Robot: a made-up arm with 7 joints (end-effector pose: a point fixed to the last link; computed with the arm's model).
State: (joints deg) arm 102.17 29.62 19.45 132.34 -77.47 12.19 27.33
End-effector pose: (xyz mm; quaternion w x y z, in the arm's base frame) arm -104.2 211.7 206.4 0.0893 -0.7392 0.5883 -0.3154
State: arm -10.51 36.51 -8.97 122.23 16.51 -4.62 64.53
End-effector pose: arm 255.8 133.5 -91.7 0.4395 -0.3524 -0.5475 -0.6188
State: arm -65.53 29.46 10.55 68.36 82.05 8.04 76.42
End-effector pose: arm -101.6 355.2 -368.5 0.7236 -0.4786 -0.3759 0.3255
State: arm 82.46 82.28 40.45 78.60 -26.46 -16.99 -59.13
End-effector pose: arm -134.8 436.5 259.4 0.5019 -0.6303 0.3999 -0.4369
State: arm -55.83 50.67 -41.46 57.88 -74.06 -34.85 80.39
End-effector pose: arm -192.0 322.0 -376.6 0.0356 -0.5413 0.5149 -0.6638
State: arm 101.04 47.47 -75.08 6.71 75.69 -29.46 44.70
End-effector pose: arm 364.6 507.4 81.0 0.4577 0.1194 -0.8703 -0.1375
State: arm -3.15 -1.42 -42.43 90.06 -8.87 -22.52 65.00
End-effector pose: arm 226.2 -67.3 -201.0 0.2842 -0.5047 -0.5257 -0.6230
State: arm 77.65 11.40 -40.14 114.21 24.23 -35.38 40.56
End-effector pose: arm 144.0 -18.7 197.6 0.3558 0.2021 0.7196 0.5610
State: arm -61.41 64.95 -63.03 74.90 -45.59 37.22 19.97
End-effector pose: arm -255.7 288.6 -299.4 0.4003 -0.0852 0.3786 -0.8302
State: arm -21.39 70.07 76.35 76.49 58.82 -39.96 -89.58
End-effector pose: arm 139.1 510.3 153.3 0.2097 -0.2687 0.6068 -0.7181
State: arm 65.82 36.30 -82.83 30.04 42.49 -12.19 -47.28
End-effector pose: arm 441.3 304.9 -176.1 0.5722 0.4866 -0.6597 -0.0243
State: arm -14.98 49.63 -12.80 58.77 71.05 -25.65 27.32
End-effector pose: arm 186.2 389.2 -339.5 0.7794 -0.0855 -0.6172 0.0658
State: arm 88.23 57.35 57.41 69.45 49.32 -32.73 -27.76
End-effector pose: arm -42.8 548.8 163.3 0.5152 0.0274 0.6419 -0.5673
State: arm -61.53 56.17 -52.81 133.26 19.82 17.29 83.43
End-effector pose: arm -55.9 28.7 -191.1 0.3278 -0.8910 0.1351 -0.2834
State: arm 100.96 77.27 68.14 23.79 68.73 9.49 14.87
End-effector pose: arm -18.7 656.2 45.5 0.3683 0.3055 0.7714 -0.4195
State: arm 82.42 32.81 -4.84 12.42 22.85 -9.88 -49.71
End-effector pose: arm 435.0 424.1 11.5 0.4462 0.3530 -0.6088 0.5529
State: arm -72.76 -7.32 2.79 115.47 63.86 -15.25 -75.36
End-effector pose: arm 31.1 160.9 -293.4 0.6164 0.3583 0.0110 0.7011
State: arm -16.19 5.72 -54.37 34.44 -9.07 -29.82 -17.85
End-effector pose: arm -29.8 52.9 -482.0 0.8142 -0.1443 -0.4080 -0.3870
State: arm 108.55 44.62 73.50 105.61 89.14 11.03 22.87
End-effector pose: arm -152.7 440.6 41.4 0.6741 0.1207 0.7249 0.0745
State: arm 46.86 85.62 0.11 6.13 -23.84 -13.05 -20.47
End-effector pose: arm 52.0 665.7 -1.7 0.5306 0.8044 -0.2592 0.0644
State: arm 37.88 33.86 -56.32 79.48 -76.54 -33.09 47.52
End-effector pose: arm 356.8 76.7 -173.6 0.0777 0.2199 -0.0928 -0.9680
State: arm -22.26 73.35 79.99 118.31 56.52 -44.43 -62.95
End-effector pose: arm 141.9 273.8 217.1 0.1931 -0.0527 0.9354 -0.2916
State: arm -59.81 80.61 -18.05 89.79 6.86 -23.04 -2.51
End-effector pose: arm 41.1 330.3 -329.2 0.7568 -0.0583 -0.2688 -0.5930
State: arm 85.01 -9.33 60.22 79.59 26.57 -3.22 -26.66
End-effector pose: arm 305.6 383.5 130.7 0.0774 -0.2610 -0.6623 0.6980
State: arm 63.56 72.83 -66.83 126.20 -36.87 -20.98 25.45
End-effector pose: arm 250.3 87.9 -10.6 0.0046 0.2772 -0.4200 -0.8641
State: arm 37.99 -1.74 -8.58 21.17 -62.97 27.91 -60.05
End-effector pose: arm 393.5 121.7 -317.7 0.4899 0.7121 -0.4298 -0.2609
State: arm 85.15 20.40 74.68 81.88 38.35 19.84 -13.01
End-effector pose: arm 124.2 524.7 73.7 0.0486 0.2442 0.7466 -0.6170
